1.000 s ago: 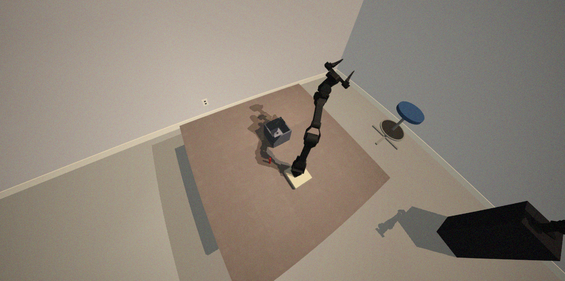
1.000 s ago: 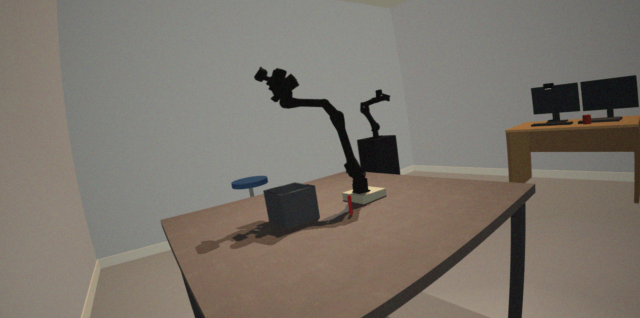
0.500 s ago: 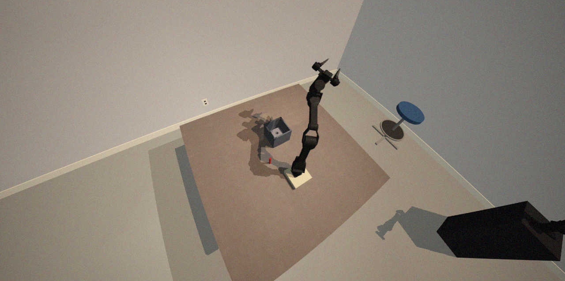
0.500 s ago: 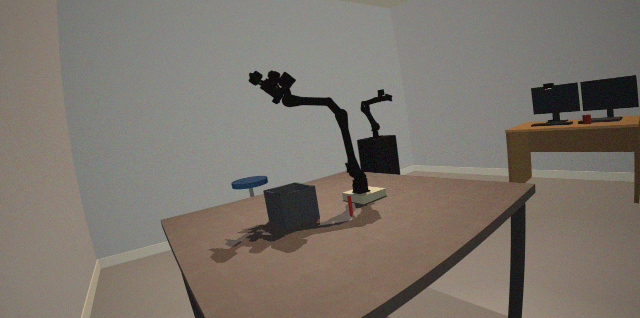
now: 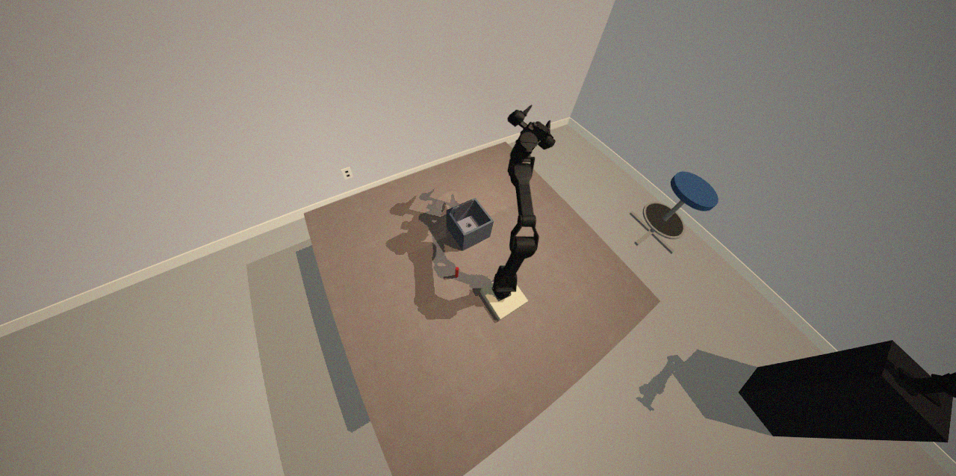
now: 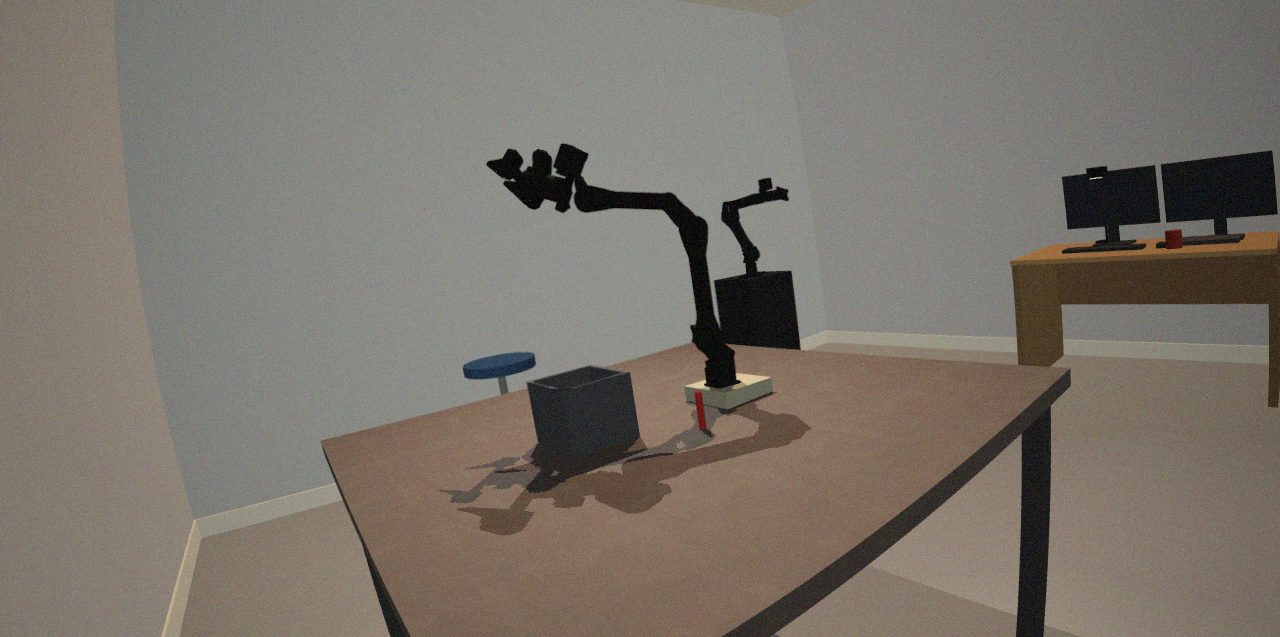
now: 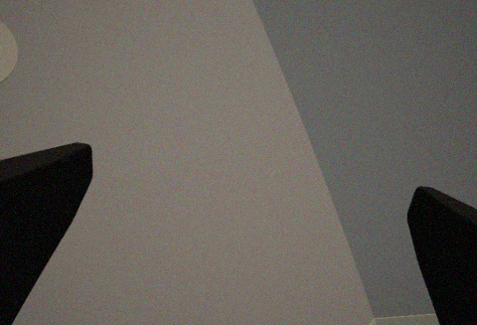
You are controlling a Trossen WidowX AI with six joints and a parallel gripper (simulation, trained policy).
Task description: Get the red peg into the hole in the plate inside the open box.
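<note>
Right now my gripper tip is 57 cm above the red peg, 41 cm to the right of it and 22 cm past it. The rest, counted from my gripper tip: plate: 56 cm below, 26 cm to the left, 2 cm behind.
</note>
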